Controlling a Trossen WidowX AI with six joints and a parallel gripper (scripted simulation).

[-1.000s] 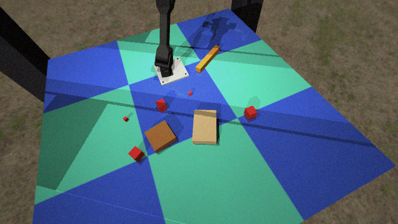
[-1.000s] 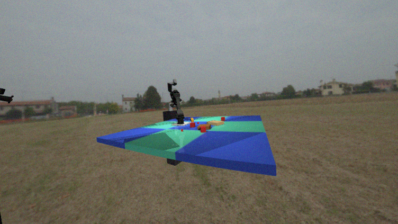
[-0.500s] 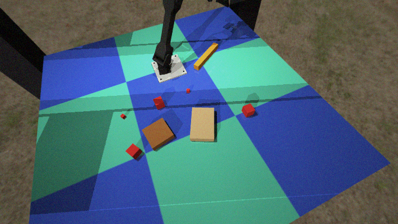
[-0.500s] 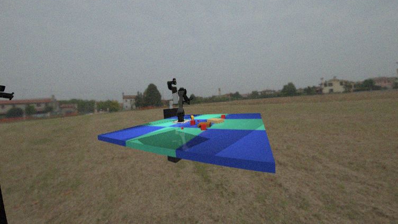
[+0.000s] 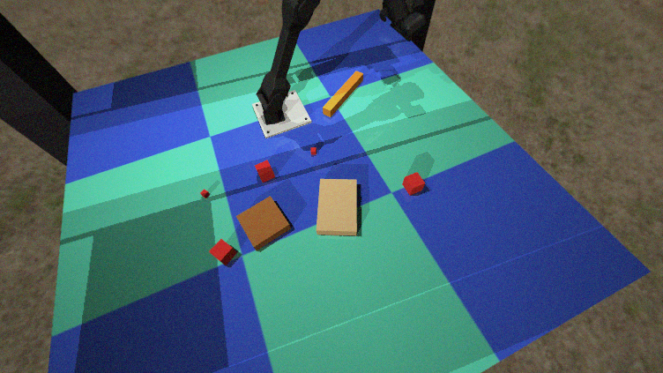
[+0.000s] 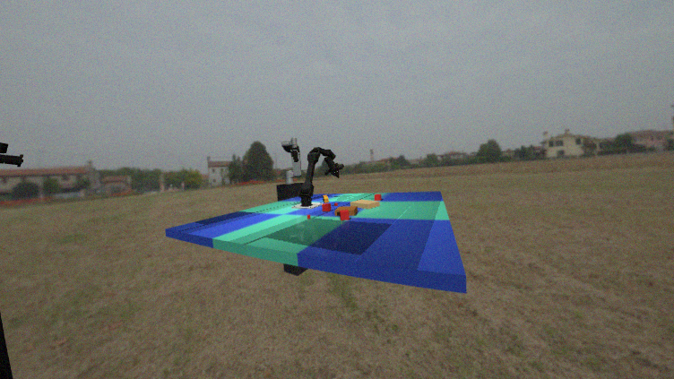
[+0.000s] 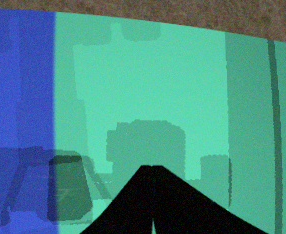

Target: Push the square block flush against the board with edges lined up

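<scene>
Now: gripper tip 580 mm to the left of the brown square block, 410 mm short of it and 150 mm above it. From my gripper tip the other things lie so: tan board: 420 mm ahead, 380 mm to the right, 150 mm below; orange bar: 230 mm to the right, 150 mm below, 10 mm ahead.
</scene>
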